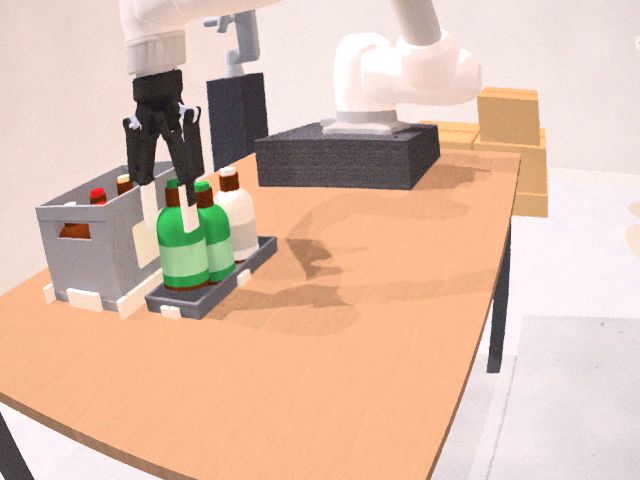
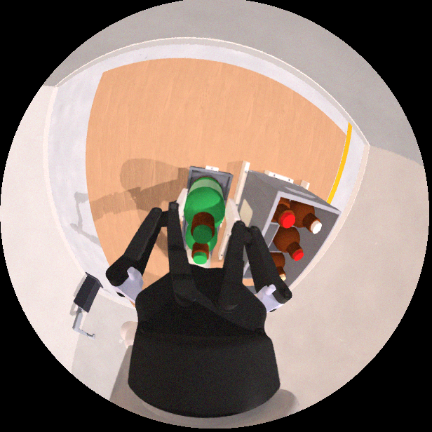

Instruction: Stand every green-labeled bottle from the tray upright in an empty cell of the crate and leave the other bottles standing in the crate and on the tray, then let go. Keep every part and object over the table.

my gripper: image 1; image 2
green-labeled bottle: image 1; image 2
same spot on my gripper: (image 1: 187, 157) = (image 2: 151, 223)
same spot on green-labeled bottle: (image 2: 204, 209) = (image 1: 171, 208)
